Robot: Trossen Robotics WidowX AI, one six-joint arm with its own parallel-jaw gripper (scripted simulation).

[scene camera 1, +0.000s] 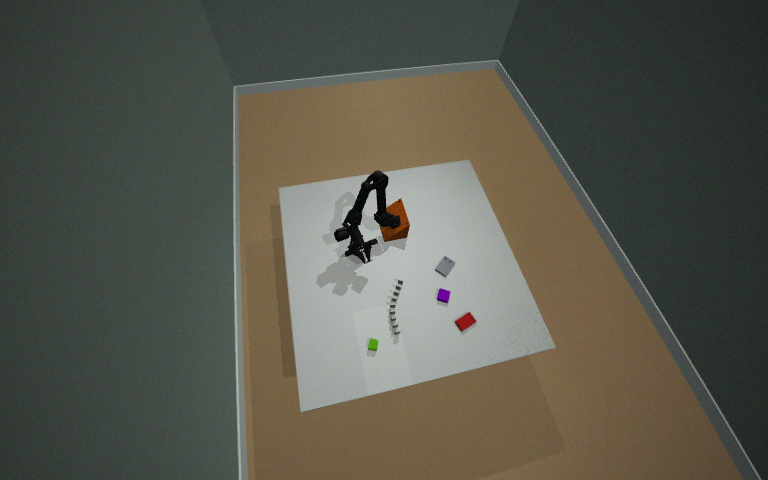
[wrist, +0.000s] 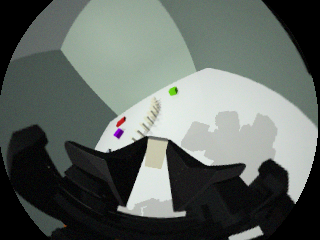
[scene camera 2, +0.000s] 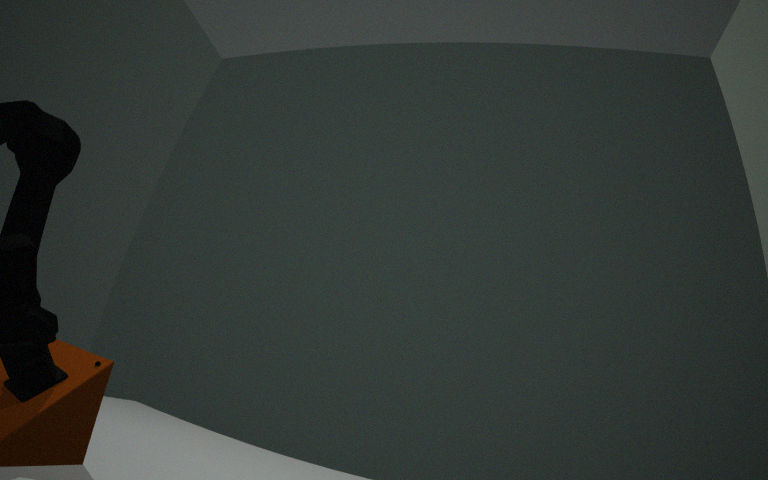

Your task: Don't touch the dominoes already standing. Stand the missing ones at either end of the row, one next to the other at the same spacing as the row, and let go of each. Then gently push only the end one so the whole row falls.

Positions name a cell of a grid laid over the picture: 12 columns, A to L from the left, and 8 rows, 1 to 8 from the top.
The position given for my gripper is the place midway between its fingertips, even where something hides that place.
My gripper (wrist: F5) carries a cream domino.
